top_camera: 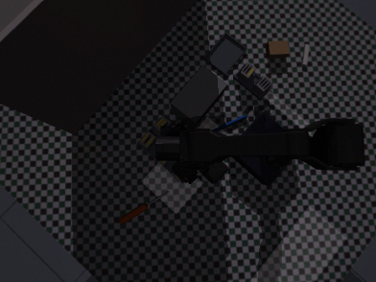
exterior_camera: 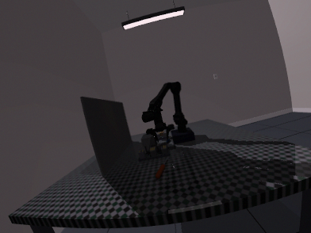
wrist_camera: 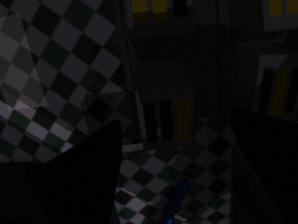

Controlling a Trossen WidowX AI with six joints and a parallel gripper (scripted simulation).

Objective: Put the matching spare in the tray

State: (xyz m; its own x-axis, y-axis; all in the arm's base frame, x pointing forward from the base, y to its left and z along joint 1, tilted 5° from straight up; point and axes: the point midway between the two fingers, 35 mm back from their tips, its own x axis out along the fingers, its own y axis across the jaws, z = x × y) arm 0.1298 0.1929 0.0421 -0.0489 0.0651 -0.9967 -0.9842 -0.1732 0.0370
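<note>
The dark spare block is 2 cm below my gripper tip. Also, from my gripper tip: blue pen (17 cm to the right, 6 cm below, 2 cm ahead); then dark grey tray (32 cm to the right, 23 cm ahead, 7 cm below); then mounted unit (14 cm ahead, 12 cm to the right, 2 cm below).
</note>
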